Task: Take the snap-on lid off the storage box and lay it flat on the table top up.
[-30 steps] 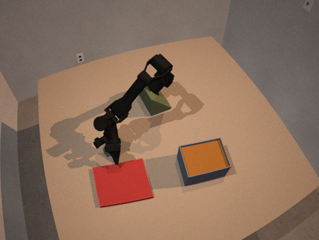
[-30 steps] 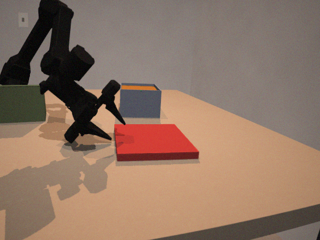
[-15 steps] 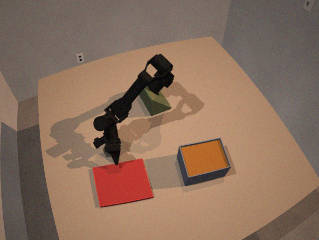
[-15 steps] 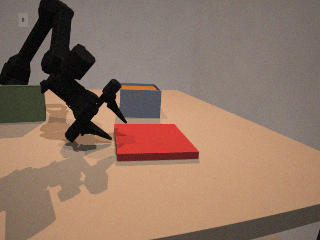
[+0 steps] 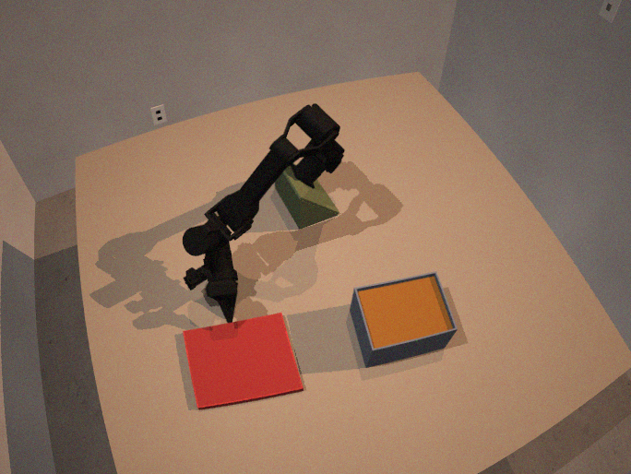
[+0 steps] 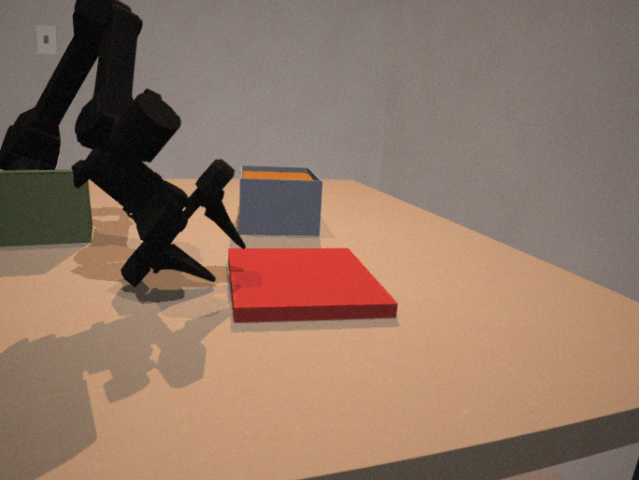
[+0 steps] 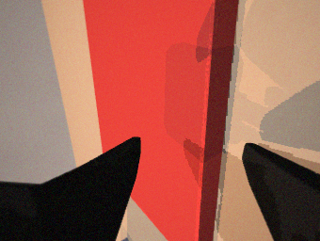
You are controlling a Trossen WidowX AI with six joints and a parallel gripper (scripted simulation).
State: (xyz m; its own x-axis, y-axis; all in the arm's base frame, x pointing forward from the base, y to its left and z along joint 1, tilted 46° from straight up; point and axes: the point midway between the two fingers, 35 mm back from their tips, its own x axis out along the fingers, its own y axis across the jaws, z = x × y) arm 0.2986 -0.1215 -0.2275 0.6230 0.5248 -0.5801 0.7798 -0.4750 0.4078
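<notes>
Now: hand 120 mm short of the red lid and 40 mm above it. From my hand the other things lie so: blue storage box: 360 mm to the left, 130 mm ahead.
</notes>
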